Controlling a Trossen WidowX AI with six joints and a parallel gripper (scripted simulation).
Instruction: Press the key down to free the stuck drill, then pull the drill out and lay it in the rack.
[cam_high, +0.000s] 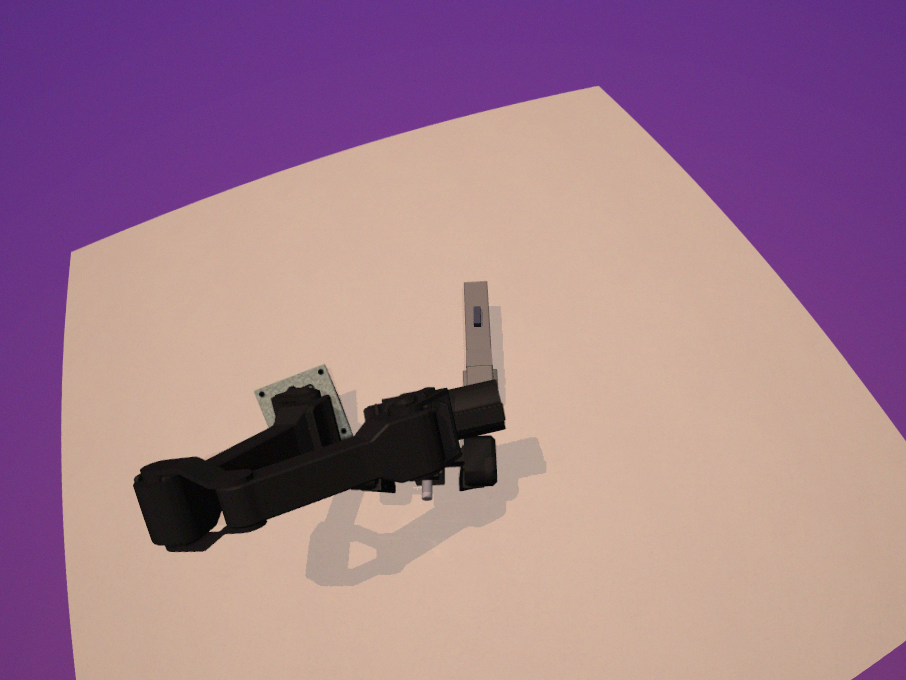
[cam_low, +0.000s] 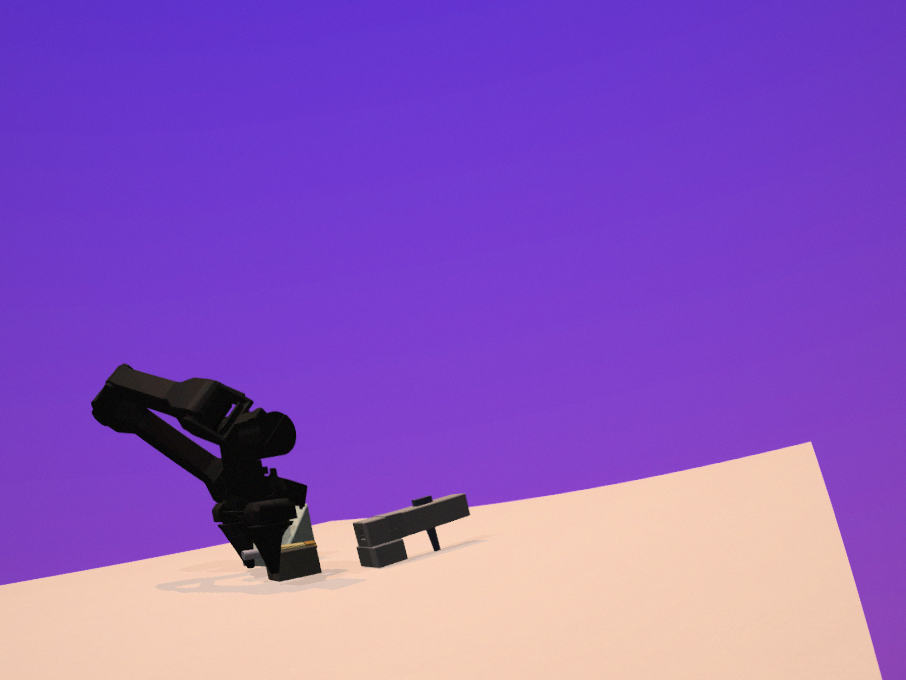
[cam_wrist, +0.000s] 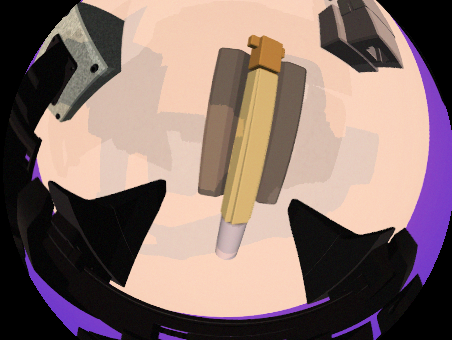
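Now: the drill 30 mm to the left of my gripper tip, 20 mm ahead of it and 20 mm above it. Also, from my gripper tip: rack block: 40 mm to the left, 20 mm ahead; then housing: 160 mm to the left, 160 mm ahead, 30 mm above; then key: 190 mm to the left, 170 mm ahead, 40 mm above.
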